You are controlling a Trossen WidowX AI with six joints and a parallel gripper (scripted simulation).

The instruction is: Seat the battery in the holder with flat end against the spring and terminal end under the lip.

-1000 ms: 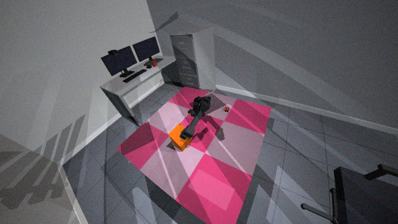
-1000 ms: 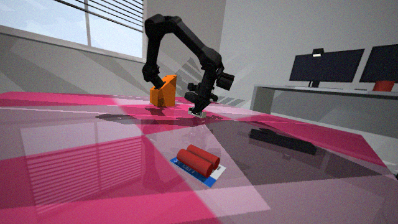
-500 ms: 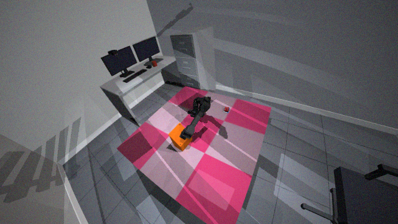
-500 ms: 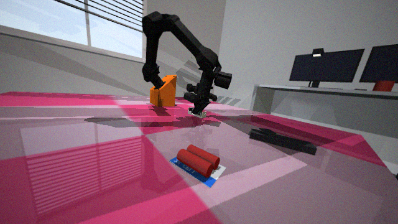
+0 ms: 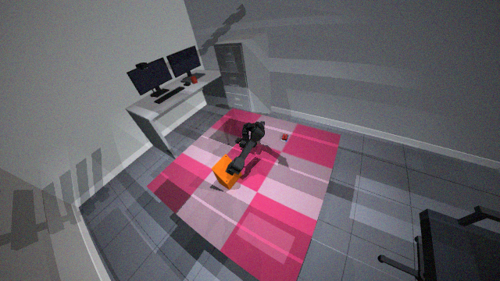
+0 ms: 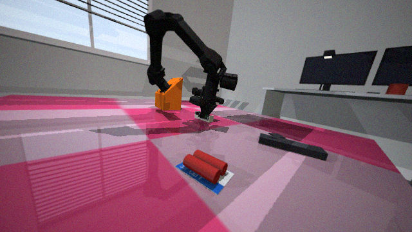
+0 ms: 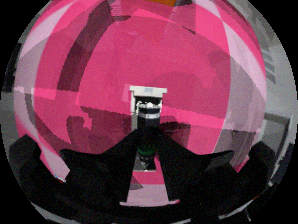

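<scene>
Right now my gripper tip is 10 mm below the battery. From my gripper tip the other things lie so: flat black bar 350 mm ahead, 10 mm to the right, 10 mm above.
</scene>
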